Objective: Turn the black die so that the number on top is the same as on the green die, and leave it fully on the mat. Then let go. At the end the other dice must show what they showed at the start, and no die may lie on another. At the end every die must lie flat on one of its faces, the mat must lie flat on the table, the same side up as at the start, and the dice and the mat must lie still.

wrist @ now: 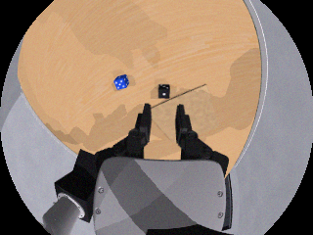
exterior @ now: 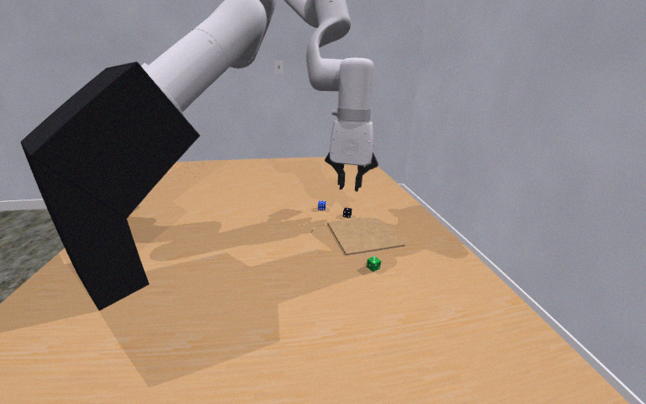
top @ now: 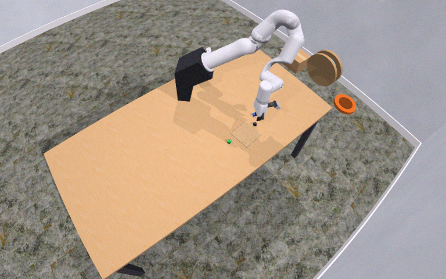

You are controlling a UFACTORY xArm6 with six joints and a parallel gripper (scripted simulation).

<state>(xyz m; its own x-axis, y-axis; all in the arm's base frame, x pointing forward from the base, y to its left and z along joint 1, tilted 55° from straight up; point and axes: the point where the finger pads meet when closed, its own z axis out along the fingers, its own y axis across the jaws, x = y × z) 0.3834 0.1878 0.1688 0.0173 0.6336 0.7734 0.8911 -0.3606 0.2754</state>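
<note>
My hand is 9 cm above the black die and 1 cm to the left of it. Also, from my hand: green die (21 cm to the right, 9 cm below, 9 cm ahead); blue die (9 cm below, 8 cm behind, 1 cm to the left); tan mat (9 cm to the right, 9 cm below, 5 cm ahead).
</note>
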